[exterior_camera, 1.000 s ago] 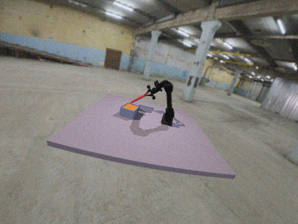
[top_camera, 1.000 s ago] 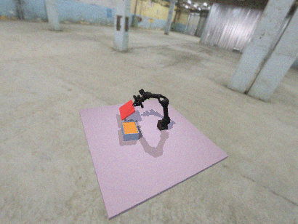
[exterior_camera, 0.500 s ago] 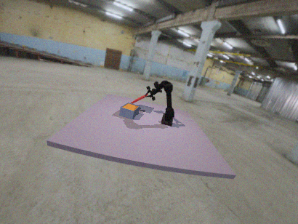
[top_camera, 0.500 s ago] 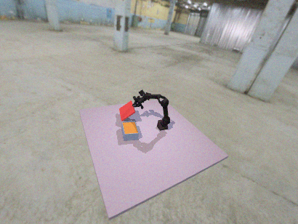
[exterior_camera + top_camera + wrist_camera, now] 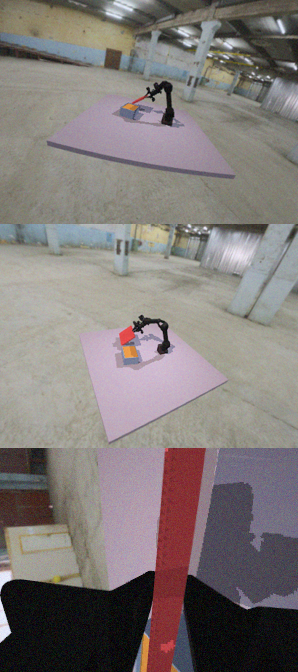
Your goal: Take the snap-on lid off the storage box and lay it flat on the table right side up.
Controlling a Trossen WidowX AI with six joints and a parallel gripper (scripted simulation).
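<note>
Right now the lid is 60 mm ahead of my gripper tip, 30 mm to the right of it and 50 mm below it. The rest, counted from my gripper tip: blue-grey storage box (160 mm ahead, 230 mm to the left, 120 mm below).
</note>
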